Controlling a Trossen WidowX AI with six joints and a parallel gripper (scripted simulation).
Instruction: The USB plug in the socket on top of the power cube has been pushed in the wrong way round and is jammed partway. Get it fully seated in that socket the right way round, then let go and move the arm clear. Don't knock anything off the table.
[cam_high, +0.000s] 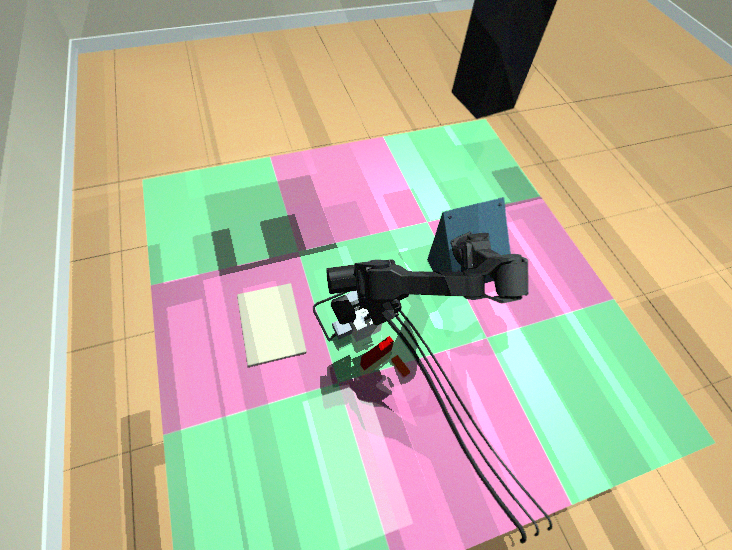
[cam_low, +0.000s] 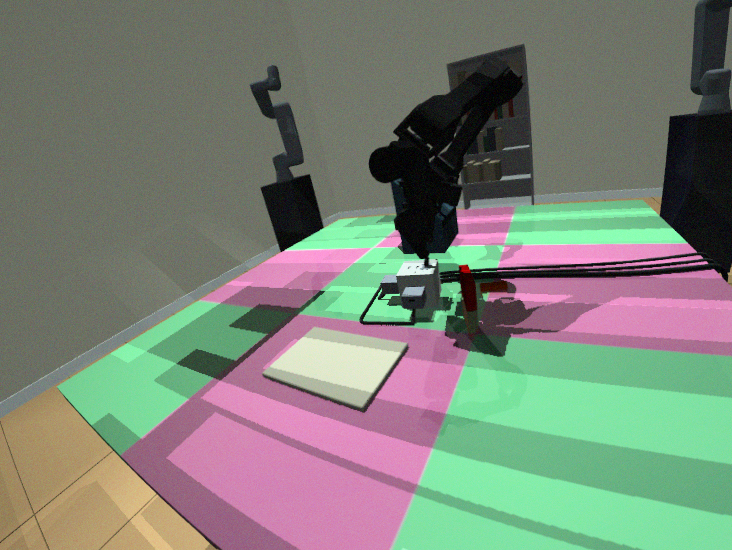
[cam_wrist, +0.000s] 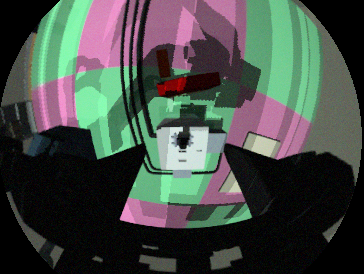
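The dark USB plug lies 20 mm below my gripper tip. The rest, counted from my gripper tip: red block: 80 mm to the left, 80 mm below, 10 mm ahead; orange piece: 130 mm to the left, 110 mm below, 40 mm behind; flat white pad: 220 mm ahead, 140 mm to the right, 110 mm below.
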